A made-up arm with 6 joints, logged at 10 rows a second.
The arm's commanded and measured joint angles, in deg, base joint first. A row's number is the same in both.
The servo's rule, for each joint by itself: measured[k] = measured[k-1] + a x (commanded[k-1-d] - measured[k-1]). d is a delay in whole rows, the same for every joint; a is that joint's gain. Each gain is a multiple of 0.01, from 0.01 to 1. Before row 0 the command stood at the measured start. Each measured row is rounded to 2 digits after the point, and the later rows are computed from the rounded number. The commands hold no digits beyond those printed.
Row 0, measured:
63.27 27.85 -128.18 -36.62 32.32 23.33
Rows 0 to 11, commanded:
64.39 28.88 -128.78 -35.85 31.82 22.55
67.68 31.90 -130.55 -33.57 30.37 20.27
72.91 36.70 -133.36 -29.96 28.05 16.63
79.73 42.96 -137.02 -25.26 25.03 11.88
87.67 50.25 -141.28 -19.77 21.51 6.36
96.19 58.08 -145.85 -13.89 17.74 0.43
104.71 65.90 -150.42 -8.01 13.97 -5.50
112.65 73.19 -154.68 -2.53 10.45 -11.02
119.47 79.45 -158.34 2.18 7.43 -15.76
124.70 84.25 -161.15 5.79 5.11 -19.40
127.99 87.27 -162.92 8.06 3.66 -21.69
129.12 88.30 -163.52 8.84 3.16 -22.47
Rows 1 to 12, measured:
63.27 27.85 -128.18 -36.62 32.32 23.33
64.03 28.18 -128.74 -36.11 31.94 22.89
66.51 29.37 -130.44 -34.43 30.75 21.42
70.86 31.72 -133.18 -31.48 28.70 18.74
76.89 35.32 -136.79 -27.37 25.91 14.90
84.22 40.10 -141.01 -22.35 22.57 10.12
92.36 45.85 -145.56 -16.77 18.90 4.69
100.76 52.27 -150.13 -10.99 15.15 -1.02
108.85 58.96 -154.41 -5.41 11.58 -6.62
116.07 65.52 -158.10 -0.40 8.43 -11.74
121.94 71.51 -160.97 3.69 5.91 -16.03
126.05 76.55 -162.80 6.57 4.20 -19.20
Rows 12 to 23, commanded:
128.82 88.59 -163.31 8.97 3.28 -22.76
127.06 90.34 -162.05 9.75 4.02 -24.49
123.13 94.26 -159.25 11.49 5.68 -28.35
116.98 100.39 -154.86 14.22 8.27 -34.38
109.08 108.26 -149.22 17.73 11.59 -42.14
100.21 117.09 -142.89 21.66 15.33 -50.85
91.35 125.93 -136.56 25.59 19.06 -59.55
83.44 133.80 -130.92 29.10 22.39 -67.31
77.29 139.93 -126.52 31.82 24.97 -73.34
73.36 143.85 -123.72 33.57 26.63 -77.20
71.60 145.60 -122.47 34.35 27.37 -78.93
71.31 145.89 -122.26 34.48 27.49 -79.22
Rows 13 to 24, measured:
128.14 80.31 -163.48 8.07 3.41 -21.03
128.60 82.96 -163.32 8.66 3.31 -22.00
127.55 85.32 -162.13 9.38 3.85 -23.39
124.54 88.18 -159.42 10.77 5.24 -26.17
119.40 92.09 -155.13 13.05 7.54 -30.77
112.38 97.26 -149.57 16.14 10.62 -37.14
104.10 103.61 -143.29 19.78 14.20 -44.82
95.43 110.75 -136.96 23.61 17.89 -53.07
87.28 118.13 -131.28 27.23 21.31 -61.04
80.49 125.11 -126.81 30.26 24.09 -67.93
75.64 131.11 -123.91 32.44 26.02 -73.12
72.89 135.75 -122.56 33.70 27.05 -76.37

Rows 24 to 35, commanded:
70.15 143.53 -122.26 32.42 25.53 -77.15
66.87 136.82 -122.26 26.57 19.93 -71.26
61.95 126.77 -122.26 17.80 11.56 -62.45
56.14 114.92 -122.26 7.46 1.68 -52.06
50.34 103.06 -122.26 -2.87 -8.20 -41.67
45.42 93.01 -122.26 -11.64 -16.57 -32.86
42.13 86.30 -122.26 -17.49 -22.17 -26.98
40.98 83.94 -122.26 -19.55 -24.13 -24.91
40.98 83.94 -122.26 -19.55 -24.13 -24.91
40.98 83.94 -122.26 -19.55 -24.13 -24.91
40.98 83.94 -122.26 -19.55 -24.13 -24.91
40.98 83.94 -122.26 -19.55 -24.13 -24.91
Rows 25 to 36, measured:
71.82 138.99 -122.28 34.21 27.38 -77.97
70.68 140.44 -122.26 33.03 25.97 -77.51
68.09 139.28 -122.26 28.77 21.38 -74.01
63.91 135.28 -122.26 21.53 13.92 -67.54
58.63 128.76 -122.26 12.24 4.62 -58.87
52.99 120.54 -122.26 2.27 -5.12 -49.24
47.84 111.73 -122.26 -6.91 -13.82 -40.07
43.96 103.59 -122.26 -13.89 -20.17 -32.74
41.93 97.30 -122.26 -17.63 -23.18 -28.36
41.28 93.02 -122.26 -18.90 -23.90 -26.43
41.08 90.11 -122.26 -19.33 -24.07 -25.58
41.01 88.14 -122.26 -19.48 -24.12 -25.20

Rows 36 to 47, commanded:
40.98 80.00 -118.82 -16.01 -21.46 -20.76
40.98 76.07 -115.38 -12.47 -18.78 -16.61
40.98 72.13 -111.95 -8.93 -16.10 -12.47
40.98 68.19 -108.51 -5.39 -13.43 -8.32
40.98 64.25 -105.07 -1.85 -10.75 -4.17
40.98 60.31 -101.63 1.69 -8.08 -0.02
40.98 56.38 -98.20 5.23 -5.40 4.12
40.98 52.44 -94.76 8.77 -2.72 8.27
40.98 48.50 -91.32 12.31 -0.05 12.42
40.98 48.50 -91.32 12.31 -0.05 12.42
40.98 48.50 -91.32 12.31 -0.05 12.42
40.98 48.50 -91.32 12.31 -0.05 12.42
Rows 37 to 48, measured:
40.99 86.80 -122.26 -19.53 -24.13 -25.04
40.98 84.62 -119.03 -17.21 -22.10 -22.64
40.98 81.88 -115.60 -14.08 -19.58 -19.26
40.98 78.76 -112.17 -10.68 -16.94 -15.46
40.98 75.38 -108.73 -7.19 -14.27 -11.46
40.98 71.82 -105.29 -3.67 -11.59 -7.38
40.98 68.14 -101.85 -0.13 -8.92 -3.26
40.98 64.38 -98.42 3.41 -6.24 0.87
40.98 60.56 -94.98 6.95 -3.56 5.01
40.98 56.70 -91.54 10.49 -0.89 9.16
40.98 54.08 -91.33 11.69 -0.25 10.99
40.98 52.29 -91.32 12.10 -0.10 11.79

